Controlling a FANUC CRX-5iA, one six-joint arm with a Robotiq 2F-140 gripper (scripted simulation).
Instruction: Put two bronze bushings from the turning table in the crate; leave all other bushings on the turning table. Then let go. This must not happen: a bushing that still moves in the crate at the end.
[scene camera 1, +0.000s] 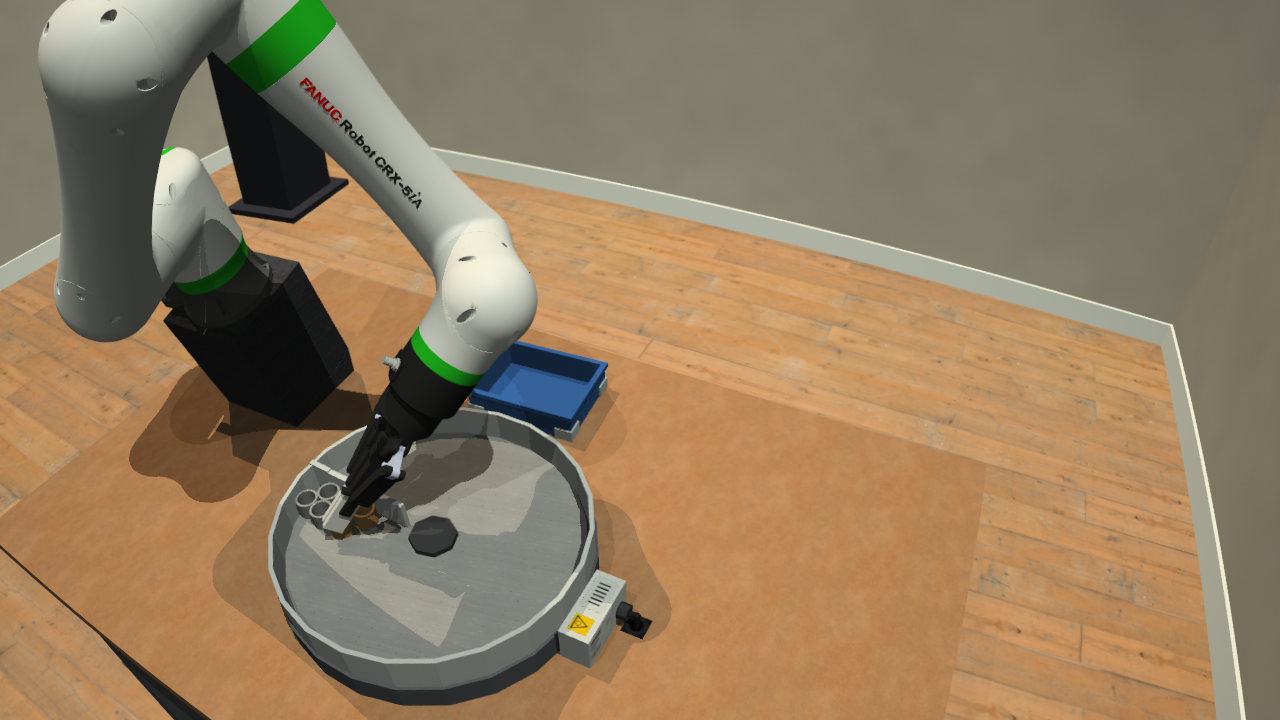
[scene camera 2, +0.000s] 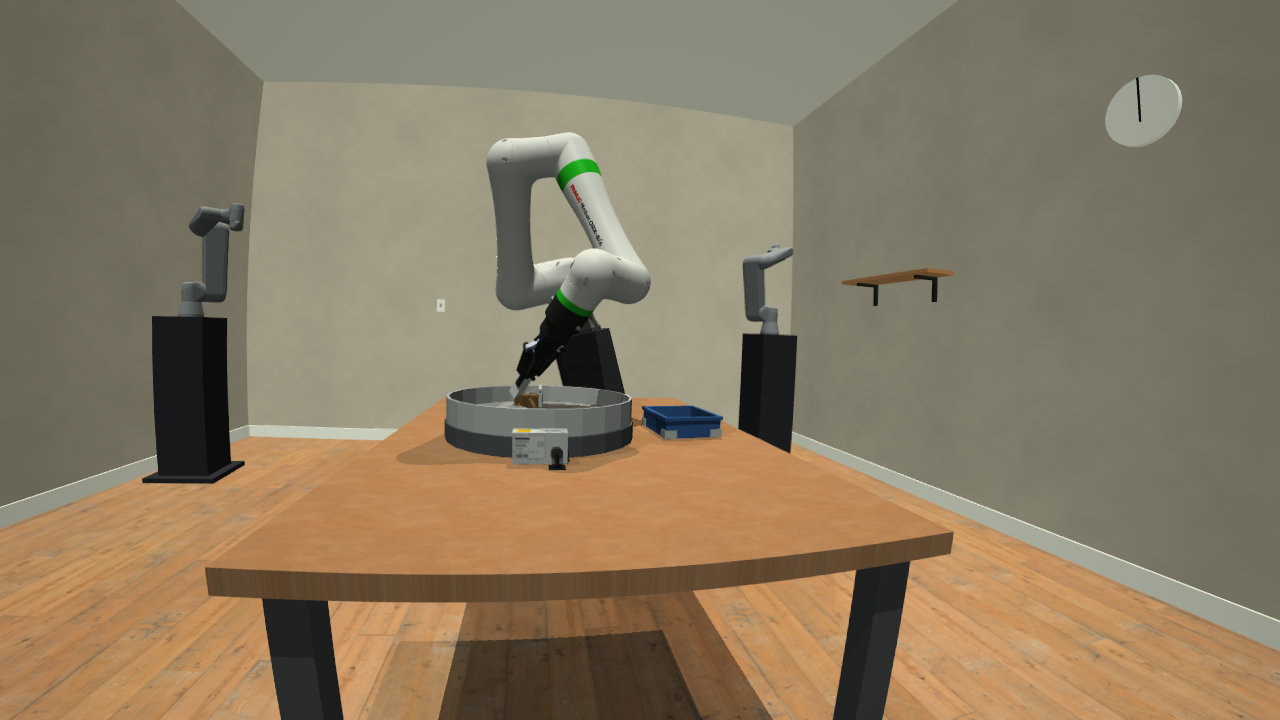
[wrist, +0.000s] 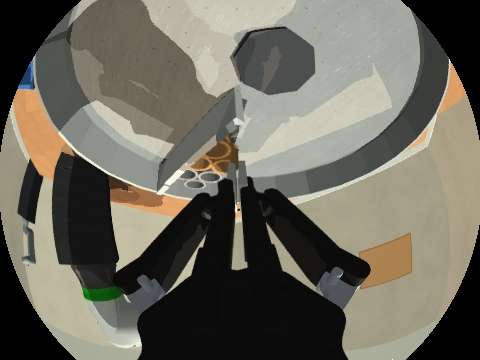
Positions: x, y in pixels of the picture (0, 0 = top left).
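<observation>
I can see my gripper in scene camera 1 (332, 525), and scene camera 2 and the wrist view show it as well. On my gripper, (scene camera 2: 531, 364) and (wrist: 263, 217) are the same spot.
</observation>
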